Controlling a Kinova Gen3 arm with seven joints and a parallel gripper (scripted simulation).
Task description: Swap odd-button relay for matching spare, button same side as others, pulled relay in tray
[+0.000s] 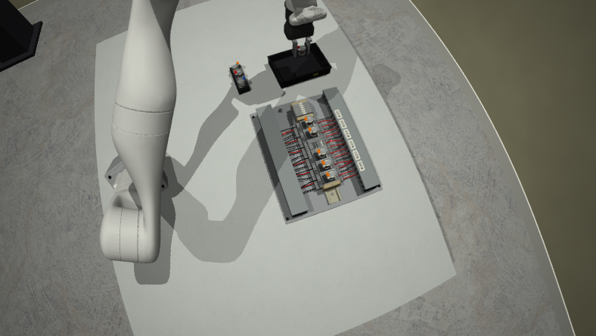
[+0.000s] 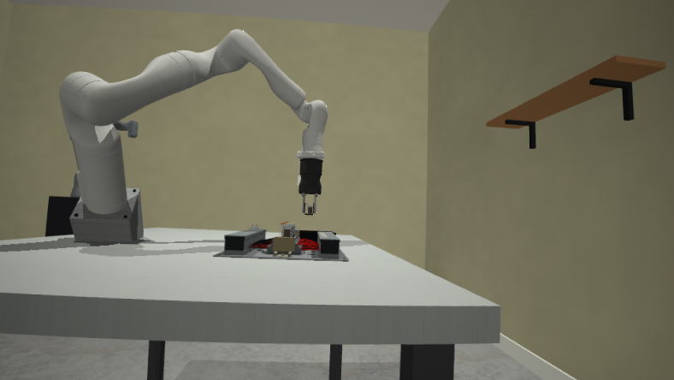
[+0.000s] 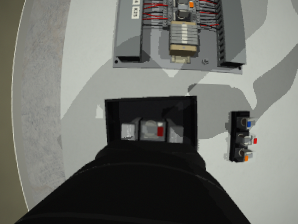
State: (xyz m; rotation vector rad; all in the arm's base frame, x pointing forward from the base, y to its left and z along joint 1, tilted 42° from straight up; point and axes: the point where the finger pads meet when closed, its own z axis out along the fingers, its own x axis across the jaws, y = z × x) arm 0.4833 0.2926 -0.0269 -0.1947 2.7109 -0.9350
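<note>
Right now the black tray is 100 mm below my hand and 20 mm to the left of it.
</note>
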